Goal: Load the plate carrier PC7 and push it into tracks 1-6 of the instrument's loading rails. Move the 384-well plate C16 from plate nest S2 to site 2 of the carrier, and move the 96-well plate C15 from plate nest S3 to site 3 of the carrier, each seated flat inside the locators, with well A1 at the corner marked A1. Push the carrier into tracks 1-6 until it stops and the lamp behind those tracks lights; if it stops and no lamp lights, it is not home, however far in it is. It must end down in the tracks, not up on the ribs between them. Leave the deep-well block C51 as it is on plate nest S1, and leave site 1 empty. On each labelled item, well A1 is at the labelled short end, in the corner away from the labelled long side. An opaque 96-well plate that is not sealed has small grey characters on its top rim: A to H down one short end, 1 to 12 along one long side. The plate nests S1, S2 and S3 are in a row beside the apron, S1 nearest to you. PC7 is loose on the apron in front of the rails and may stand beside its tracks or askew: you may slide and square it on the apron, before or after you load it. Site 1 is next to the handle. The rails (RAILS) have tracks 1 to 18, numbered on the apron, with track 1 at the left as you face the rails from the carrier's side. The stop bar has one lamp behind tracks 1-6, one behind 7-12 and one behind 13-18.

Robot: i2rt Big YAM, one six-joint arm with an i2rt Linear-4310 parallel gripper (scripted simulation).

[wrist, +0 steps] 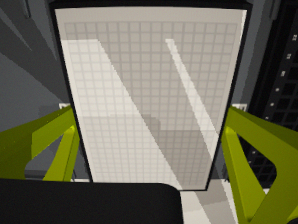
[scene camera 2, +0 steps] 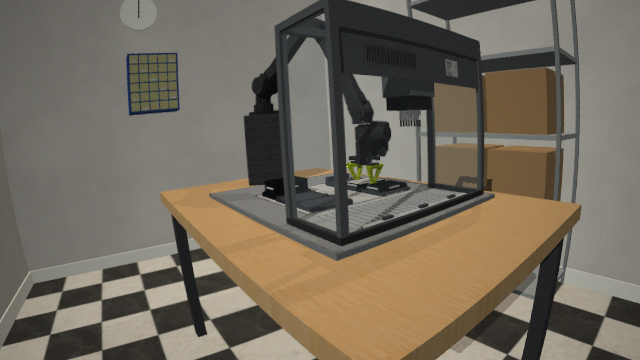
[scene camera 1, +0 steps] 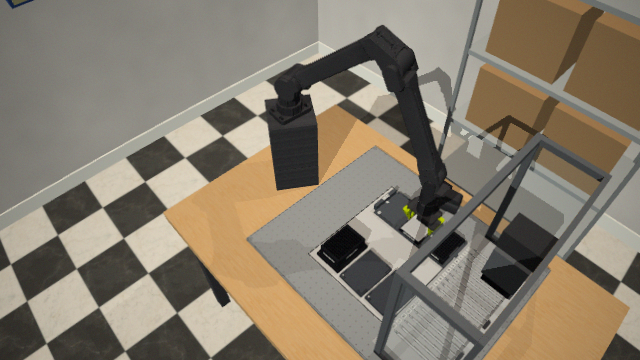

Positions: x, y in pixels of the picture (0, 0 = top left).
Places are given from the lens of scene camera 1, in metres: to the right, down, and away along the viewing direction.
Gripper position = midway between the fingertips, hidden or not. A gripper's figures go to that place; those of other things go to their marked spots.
gripper (scene camera 1: 420, 226): 0.34, 0.16, 1.45
dark grey carrier PC7 (scene camera 1: 389, 208): 0.25, 0.10, 1.50
